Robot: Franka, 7 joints.
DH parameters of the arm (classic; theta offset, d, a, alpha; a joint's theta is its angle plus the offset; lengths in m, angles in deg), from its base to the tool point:
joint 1: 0 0.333 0 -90
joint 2: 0 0 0 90
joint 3: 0 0.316 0.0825 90
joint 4: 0 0 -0.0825 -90
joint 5: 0 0.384 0 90
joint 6: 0 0 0.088 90
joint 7: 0 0.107 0 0
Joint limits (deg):
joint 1: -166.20..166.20
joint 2: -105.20..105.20
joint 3: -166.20..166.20
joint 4: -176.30..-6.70
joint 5: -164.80..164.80
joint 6: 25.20..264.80
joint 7: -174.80..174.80
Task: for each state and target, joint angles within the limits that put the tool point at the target. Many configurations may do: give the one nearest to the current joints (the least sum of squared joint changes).
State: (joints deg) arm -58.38 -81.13 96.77 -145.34 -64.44 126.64 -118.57
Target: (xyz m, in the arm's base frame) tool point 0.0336 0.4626 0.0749
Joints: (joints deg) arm -23.46 -66.28 125.83 -130.25 -64.35 133.84 -118.57
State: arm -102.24 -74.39 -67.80 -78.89 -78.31 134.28 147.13
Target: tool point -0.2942 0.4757 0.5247
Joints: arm -135.45 -85.49 -67.90 -117.78 -74.29 124.41 147.13
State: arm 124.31 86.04 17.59 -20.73 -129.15 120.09 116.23
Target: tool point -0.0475 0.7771 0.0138
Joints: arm 95.82 102.02 12.72 -20.68 -125.00 106.33 116.23
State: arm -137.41 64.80 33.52 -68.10 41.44 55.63 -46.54
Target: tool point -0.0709 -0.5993 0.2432
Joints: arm -132.72 62.26 38.10 -75.41 40.35 50.66 -46.54
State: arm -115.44 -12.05 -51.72 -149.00 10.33 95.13 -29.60
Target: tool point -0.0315 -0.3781 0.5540
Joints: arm -84.25 -31.28 -13.61 -130.56 20.05 93.53 -29.60
